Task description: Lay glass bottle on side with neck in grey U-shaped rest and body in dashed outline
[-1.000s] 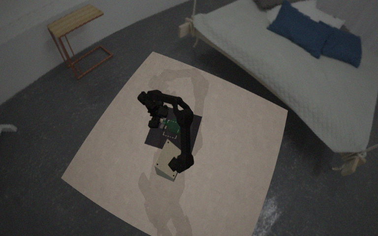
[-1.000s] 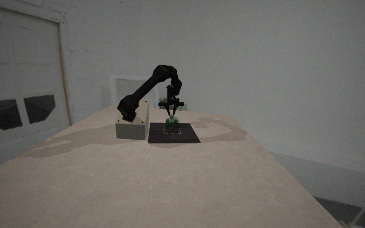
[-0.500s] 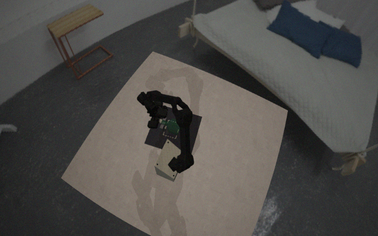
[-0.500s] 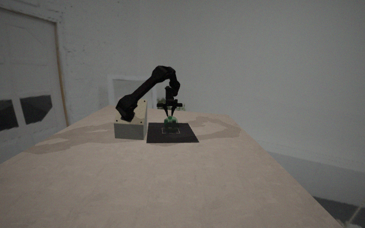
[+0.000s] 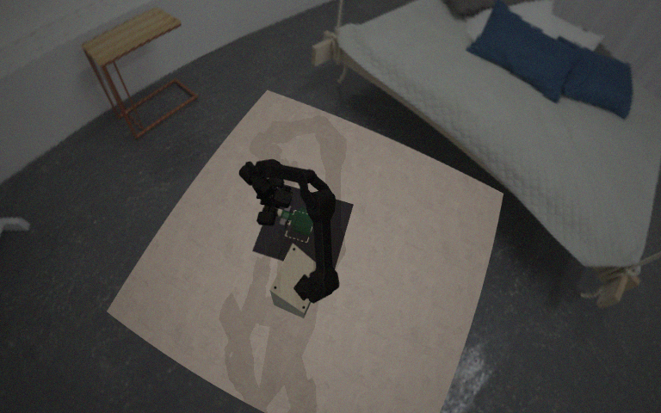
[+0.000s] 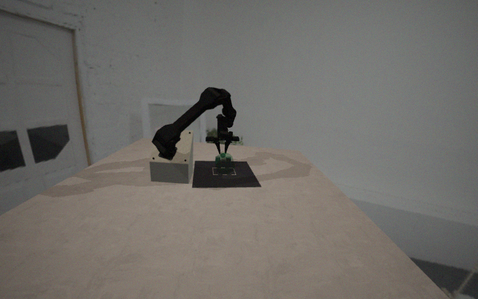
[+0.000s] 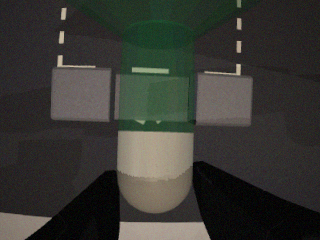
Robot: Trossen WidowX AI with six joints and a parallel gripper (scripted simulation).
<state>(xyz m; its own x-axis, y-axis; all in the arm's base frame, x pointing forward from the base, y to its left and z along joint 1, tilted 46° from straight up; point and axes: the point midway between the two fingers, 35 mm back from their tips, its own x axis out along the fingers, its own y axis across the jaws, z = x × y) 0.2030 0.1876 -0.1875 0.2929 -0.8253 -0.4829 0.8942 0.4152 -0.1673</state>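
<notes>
Right now the green glass bottle is 20 mm ahead of my gripper tip, 50 mm to the right of it and 10 mm below it. Round my gripper tip: dark mat (30 mm ahead, 100 mm to the right, 70 mm below).
</notes>
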